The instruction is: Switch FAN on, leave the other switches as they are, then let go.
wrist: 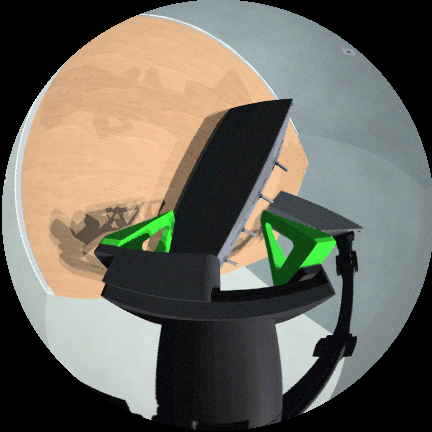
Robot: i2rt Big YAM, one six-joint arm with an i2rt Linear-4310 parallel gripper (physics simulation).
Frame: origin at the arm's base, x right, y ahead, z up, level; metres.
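Seen in the pictures: gripper, fingertip midpoint: (217,214); arm's base, origin of the base link: (342,237).
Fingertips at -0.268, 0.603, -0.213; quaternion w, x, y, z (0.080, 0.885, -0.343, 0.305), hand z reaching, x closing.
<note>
Pixels of each thing's middle, then the offset from my fingertips to it, as dx, dy, dz. Level surfaces: height alone.
- black switch box, body centre: (230,201) +0.055, -0.165, -0.144
- upper lever, body centre: (281,166) +0.250, -0.216, -0.096
- middle lever, body centre: (266,198) +0.133, -0.242, -0.096
- lower lever, body centre: (248,232) +0.016, -0.267, -0.096
- wooden table top, its level: dz -0.210
A black switch box (227,170) with a thin grey front face stands slanted across the middle of the wrist view. Several small grey toggle levers stick out from its face, among them an upper lever (282,167), a middle lever (266,198) and a lower lever (249,233). The face is seen nearly edge-on, so its labels cannot be read and I cannot tell which lever is FAN. My gripper (217,214) is open, with green fingers and nothing held. The left fingertip is by the box's black side. The right fingertip is in front of the face, appearing just below the middle lever.
The wooden table top (110,165) carries shadows of the box and arm. A dark grey slab-like part (315,212) is to the right, behind the right finger, above a black jointed arm part (346,300). The table edge curves along the left and top.
</note>
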